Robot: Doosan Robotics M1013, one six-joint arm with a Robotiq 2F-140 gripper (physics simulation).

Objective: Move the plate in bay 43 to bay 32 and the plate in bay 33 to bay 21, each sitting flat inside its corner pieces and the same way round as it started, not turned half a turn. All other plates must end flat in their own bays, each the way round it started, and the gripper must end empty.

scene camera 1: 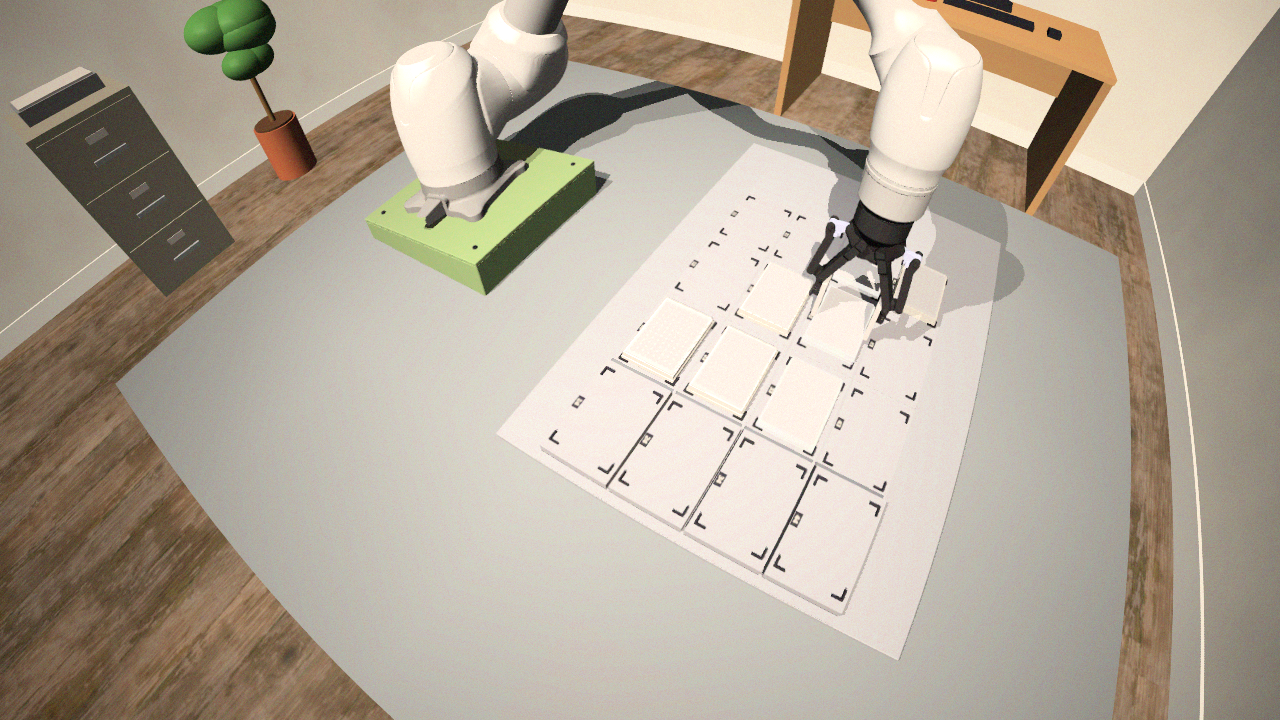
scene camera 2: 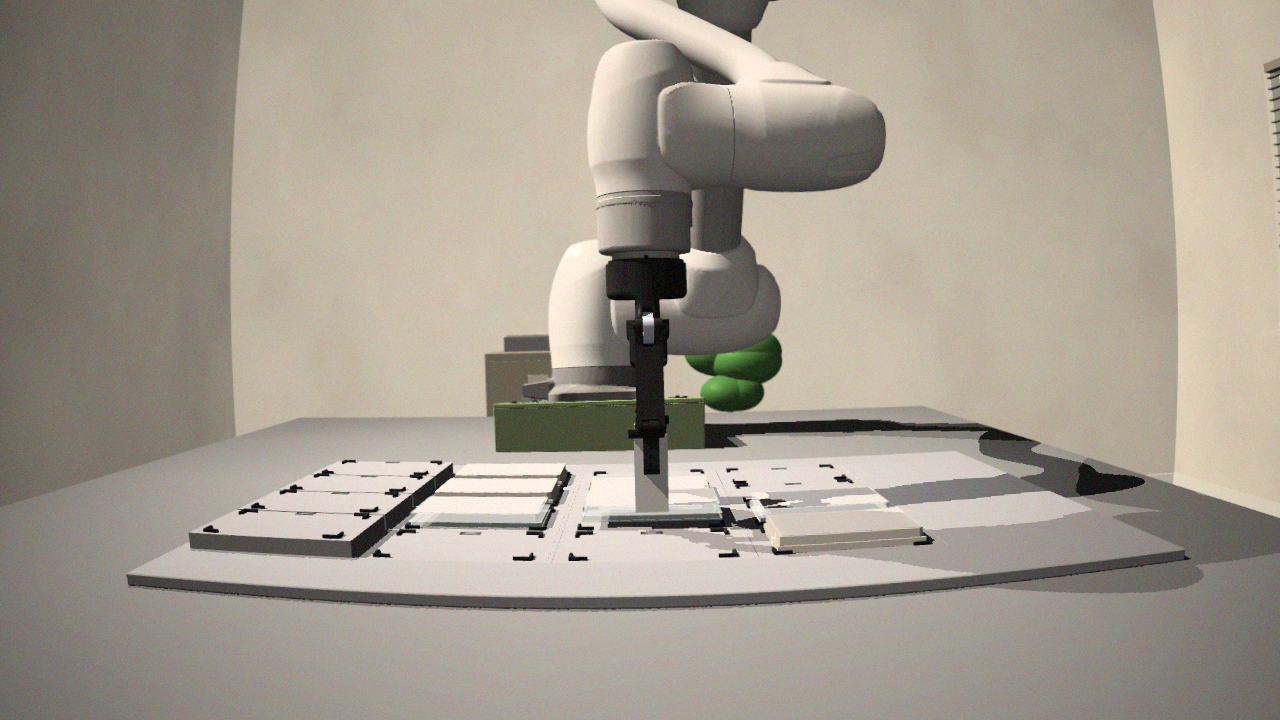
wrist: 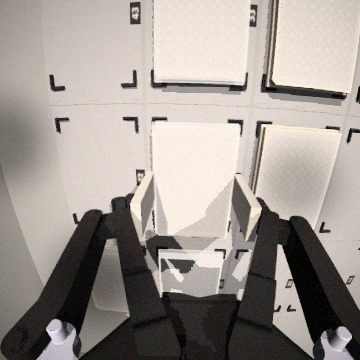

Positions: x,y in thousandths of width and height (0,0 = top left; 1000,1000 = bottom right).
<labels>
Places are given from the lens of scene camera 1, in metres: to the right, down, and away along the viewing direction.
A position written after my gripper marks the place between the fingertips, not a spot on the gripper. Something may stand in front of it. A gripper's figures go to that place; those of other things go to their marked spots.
my gripper (scene camera 1: 657,447): 0.31, -0.06, 0.78
clear plate (scene camera 1: 671,381): 0.37, -0.15, 0.85
</labels>
